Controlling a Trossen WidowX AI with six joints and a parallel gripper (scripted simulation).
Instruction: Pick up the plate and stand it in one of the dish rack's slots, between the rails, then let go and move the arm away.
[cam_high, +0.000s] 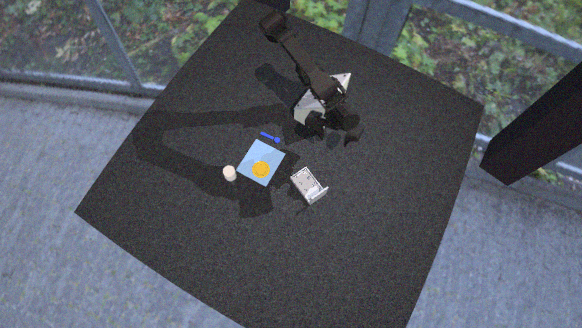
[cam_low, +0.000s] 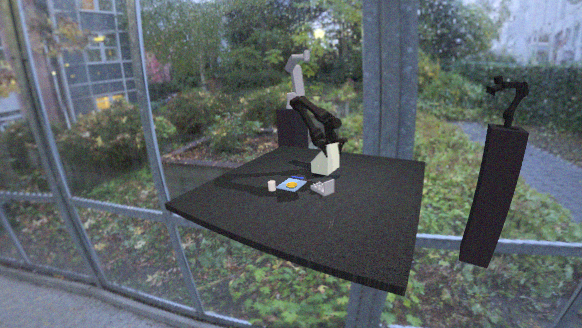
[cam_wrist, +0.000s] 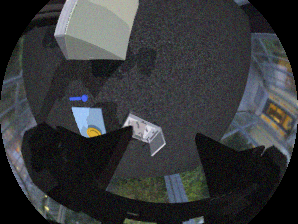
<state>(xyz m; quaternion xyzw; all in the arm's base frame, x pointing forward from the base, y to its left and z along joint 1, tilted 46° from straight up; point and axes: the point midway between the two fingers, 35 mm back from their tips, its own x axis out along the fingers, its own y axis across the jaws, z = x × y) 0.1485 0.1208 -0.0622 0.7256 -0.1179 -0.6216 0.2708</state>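
The yellow plate lies 180 mm ahead of my gripper tip, 180 mm to the right of it and 150 mm below it. The rest, counted from my gripper tip: white cylinder: 260 mm ahead, 260 mm to the right, 140 mm below; then light blue mat: 150 mm ahead, 200 mm to the right, 160 mm below; then dish rack: 130 mm ahead, 10 mm to the right, 140 mm below.
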